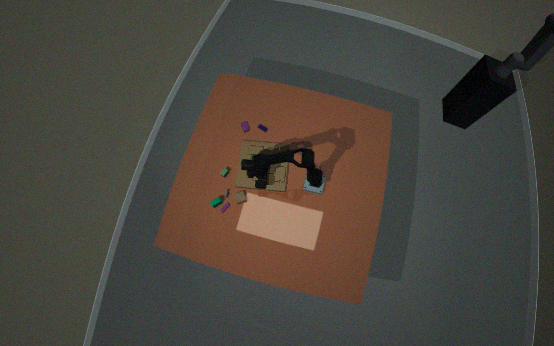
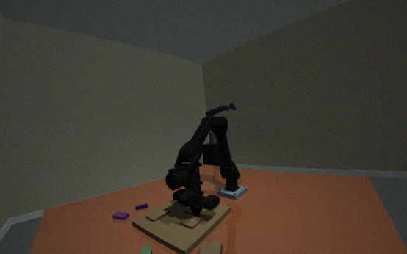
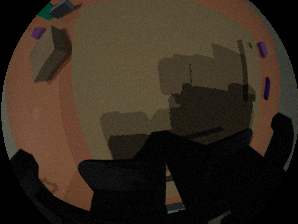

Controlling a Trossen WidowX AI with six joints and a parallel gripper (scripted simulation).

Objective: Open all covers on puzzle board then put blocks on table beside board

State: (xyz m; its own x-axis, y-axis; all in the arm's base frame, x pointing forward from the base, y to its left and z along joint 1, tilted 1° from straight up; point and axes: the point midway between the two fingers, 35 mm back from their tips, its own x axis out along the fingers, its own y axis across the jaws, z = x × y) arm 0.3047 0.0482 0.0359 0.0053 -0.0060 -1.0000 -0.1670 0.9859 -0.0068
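My gripper tip is 7 cm to the left of the tan puzzle board and 1 cm short of it. The rest, counted from my gripper tip: dark purple block: 31 cm to the right, 10 cm ahead, 2 cm below.
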